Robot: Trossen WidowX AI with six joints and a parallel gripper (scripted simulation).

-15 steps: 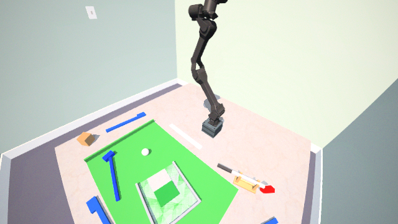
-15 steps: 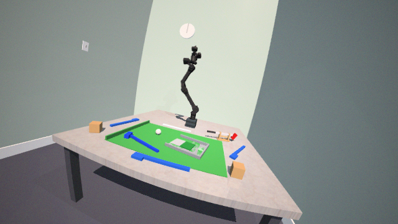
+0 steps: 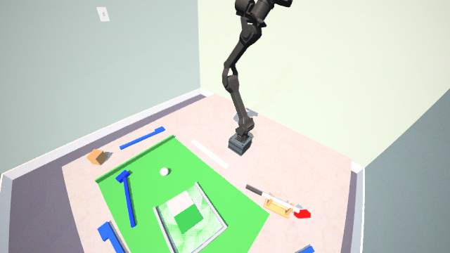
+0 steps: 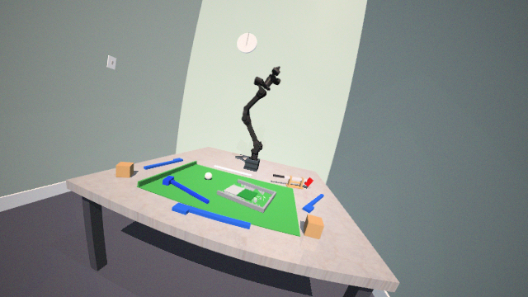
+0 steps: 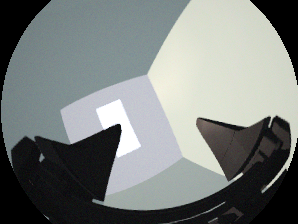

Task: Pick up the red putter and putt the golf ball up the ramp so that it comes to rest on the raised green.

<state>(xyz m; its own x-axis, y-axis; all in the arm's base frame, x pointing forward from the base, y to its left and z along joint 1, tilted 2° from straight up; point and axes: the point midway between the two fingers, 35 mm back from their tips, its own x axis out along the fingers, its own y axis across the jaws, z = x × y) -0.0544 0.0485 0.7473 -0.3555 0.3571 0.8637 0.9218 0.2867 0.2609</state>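
The white strip is 860 mm below my gripper tip, 220 mm ahead of it and 170 mm to the right of it. The rest, counted from my gripper tip: blue putter 850 mm below, 670 mm ahead, 290 mm to the right; then white golf ball 840 mm below, 480 mm ahead, 250 mm to the right; then wooden stand 830 mm below, 300 mm to the left, 270 mm ahead.
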